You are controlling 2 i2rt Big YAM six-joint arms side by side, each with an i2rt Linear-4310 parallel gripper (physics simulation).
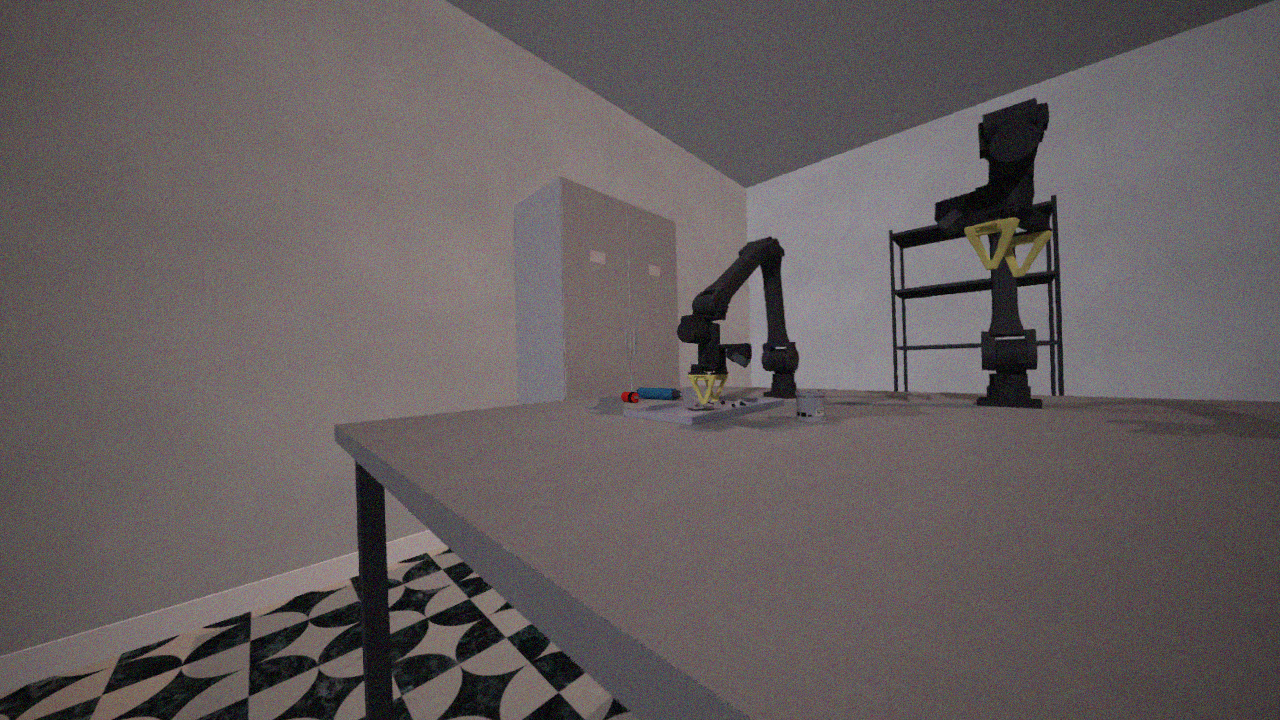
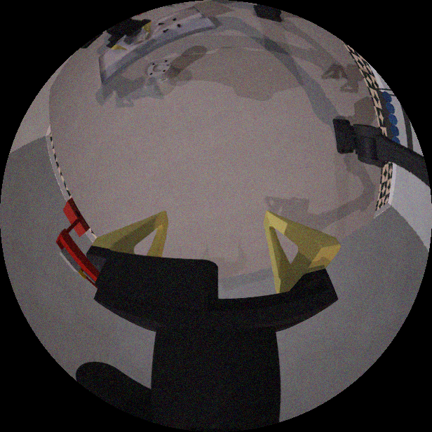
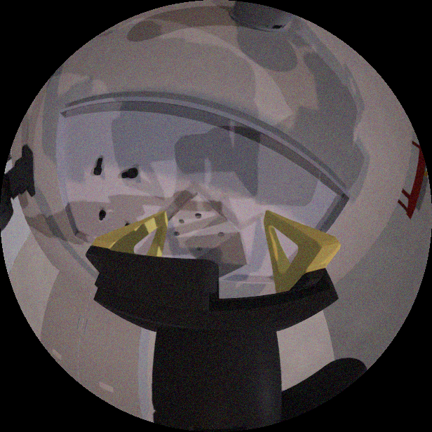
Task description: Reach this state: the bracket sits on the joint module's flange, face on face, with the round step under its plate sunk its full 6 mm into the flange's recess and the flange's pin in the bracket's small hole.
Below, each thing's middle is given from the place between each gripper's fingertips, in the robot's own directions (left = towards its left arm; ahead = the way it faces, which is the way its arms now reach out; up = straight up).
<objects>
The shallow tray (image 3: 177,151) lies 59 cm to the right of my left hand and 27 cm below it.
My right gripper is now 30 mm past the shallow tray, 20 mm to the left of it and 20 mm above it.
</objects>
